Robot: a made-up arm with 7 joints. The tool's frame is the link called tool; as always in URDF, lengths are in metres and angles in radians. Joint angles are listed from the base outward.
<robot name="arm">
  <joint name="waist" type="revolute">
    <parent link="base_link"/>
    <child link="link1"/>
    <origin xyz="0 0 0.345" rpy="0 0 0"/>
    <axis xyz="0 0 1"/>
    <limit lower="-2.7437" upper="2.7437"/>
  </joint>
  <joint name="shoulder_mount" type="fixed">
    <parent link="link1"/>
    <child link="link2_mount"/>
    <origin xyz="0 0 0" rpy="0 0 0"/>
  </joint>
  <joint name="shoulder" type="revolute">
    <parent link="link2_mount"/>
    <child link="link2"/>
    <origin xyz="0 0 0" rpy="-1.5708 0 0"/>
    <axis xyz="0 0 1"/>
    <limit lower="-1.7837" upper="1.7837"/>
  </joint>
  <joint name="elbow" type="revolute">
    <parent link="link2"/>
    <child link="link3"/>
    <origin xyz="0 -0.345 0" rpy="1.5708 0 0"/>
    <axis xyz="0 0 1"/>
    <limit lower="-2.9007" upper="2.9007"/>
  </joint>
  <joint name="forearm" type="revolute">
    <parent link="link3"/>
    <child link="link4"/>
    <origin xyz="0.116 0 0" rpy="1.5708 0 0"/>
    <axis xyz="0 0 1"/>
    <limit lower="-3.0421" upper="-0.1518"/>
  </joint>
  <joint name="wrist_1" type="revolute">
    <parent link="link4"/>
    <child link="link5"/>
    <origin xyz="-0.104 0.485 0" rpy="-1.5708 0 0"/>
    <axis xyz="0 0 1"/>
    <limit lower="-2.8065" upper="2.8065"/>
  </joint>
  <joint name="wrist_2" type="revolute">
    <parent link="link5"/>
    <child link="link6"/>
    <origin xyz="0 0 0" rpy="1.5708 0 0"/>
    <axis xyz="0 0 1"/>
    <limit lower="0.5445" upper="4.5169"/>
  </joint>
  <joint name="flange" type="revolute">
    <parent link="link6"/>
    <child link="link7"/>
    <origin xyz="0.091 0 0" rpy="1.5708 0 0"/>
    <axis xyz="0 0 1"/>
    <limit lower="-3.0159" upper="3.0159"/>
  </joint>
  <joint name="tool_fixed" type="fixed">
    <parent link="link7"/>
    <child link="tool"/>
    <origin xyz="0 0 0" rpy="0 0 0"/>
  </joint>
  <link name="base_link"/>
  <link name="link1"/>
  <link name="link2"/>
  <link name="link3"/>
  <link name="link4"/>
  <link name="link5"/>
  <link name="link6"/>
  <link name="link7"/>
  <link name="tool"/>
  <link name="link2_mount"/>
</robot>
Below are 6 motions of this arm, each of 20 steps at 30 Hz.
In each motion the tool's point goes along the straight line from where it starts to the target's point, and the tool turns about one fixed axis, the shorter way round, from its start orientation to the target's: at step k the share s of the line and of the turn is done. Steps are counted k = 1, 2, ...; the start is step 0. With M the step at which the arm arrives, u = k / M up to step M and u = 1 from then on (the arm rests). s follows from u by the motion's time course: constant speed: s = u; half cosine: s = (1 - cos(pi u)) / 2; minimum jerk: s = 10 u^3 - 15 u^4 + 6 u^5.
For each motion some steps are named. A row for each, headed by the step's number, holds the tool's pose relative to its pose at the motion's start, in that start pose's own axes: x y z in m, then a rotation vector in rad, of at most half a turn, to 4 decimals.
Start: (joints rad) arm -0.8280 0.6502 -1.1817 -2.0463 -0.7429 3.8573 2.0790
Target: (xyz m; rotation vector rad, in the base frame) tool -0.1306 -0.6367 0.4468 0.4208 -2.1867 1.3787
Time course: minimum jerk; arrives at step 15
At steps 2, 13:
2: 0.0006 -0.0004 0.0001 -0.0018 0.0038 0.0002
13: 0.0293 -0.0191 0.0043 -0.0907 0.1928 0.0118

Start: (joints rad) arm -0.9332 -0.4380 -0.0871 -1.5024 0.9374 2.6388 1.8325
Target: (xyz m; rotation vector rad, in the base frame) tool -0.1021 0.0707 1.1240 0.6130 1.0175 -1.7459
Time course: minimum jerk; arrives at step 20
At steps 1, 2, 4, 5, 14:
1: -0.0002 0.0002 -0.0005 0.0010 0.0001 -0.0003
2: -0.0017 0.0012 -0.0034 0.0077 0.0006 -0.0024
4: -0.0114 0.0084 -0.0230 0.0523 0.0040 -0.0163
5: -0.0204 0.0150 -0.0411 0.0935 0.0071 -0.0292
14: -0.1650 0.1215 -0.3319 0.7561 0.0575 -0.2357

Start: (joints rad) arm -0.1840 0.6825 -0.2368 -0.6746 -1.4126 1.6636 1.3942
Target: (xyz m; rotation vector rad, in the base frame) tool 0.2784 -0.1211 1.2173 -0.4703 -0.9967 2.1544
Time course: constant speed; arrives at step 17
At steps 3, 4, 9, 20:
3: 0.0834 0.0923 0.0040 0.0182 0.1635 0.2202
4: 0.1111 0.1230 0.0054 0.0243 0.2180 0.2936
9: 0.2501 0.2768 0.0121 0.0547 0.4906 0.6605
20: 0.4724 0.5229 0.0229 0.1033 0.9267 1.2476

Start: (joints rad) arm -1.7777 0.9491 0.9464 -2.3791 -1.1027 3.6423 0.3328
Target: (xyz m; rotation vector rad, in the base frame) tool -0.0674 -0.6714 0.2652 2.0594 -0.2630 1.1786
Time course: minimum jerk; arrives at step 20
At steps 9, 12, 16, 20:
9: 0.0110 0.1187 -0.2050 -0.3774 0.0316 -0.3025
12: 0.0185 0.1991 -0.3438 -0.6331 0.0531 -0.5074
16: 0.0255 0.2749 -0.4746 -0.8738 0.0733 -0.7003
20: 0.0270 0.2918 -0.5038 -0.9275 0.0778 -0.7434

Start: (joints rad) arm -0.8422 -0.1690 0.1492 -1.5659 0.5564 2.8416 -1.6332
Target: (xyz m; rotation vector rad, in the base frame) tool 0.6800 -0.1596 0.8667 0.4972 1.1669 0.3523
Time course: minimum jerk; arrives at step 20
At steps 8, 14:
8: 0.0797 -0.0711 0.0488 -0.1603 0.0801 -0.4296
14: 0.2102 -0.1874 0.1287 -0.4228 0.2111 -1.1327

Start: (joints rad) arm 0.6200 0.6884 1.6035 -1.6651 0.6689 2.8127 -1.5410
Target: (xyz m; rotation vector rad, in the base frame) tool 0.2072 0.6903 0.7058 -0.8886 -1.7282 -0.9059
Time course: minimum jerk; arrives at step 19
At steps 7, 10, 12, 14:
7: -0.0095 0.0377 -0.0757 -0.1450 -0.0646 0.0227
10: -0.0196 0.0782 -0.1573 -0.3012 -0.1343 0.0471
12: -0.0263 0.1048 -0.2106 -0.4034 -0.1798 0.0631
14: -0.0316 0.1257 -0.2526 -0.4837 -0.2156 0.0756

